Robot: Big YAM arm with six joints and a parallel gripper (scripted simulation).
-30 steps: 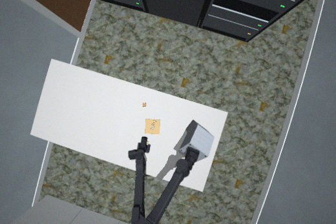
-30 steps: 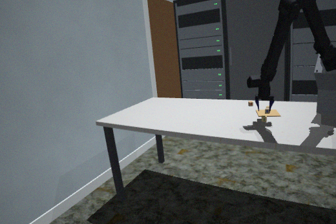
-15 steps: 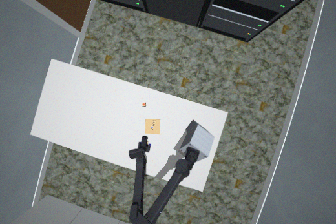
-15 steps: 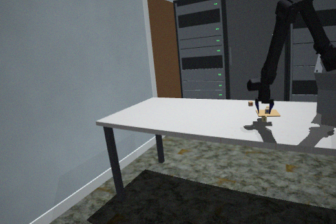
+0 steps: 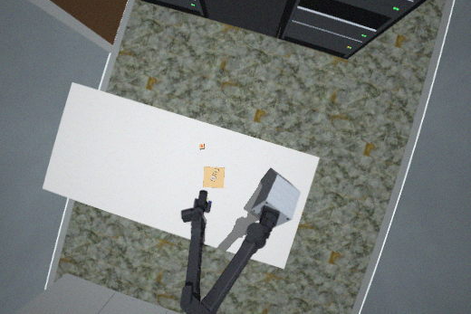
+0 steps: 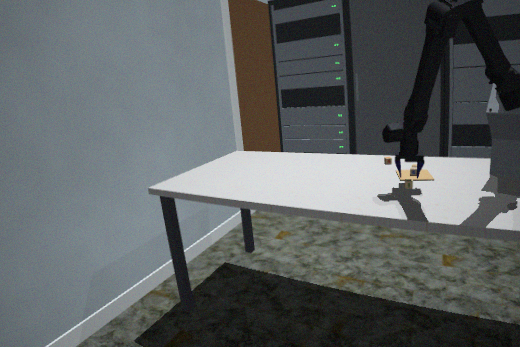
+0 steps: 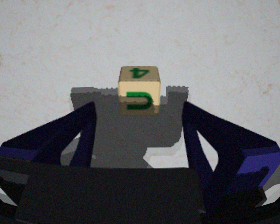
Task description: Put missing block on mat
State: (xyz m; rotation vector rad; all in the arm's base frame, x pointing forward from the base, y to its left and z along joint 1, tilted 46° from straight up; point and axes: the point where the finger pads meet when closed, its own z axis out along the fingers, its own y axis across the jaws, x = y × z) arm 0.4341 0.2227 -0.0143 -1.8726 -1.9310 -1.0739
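Right now the block is 3 cm below my hand.
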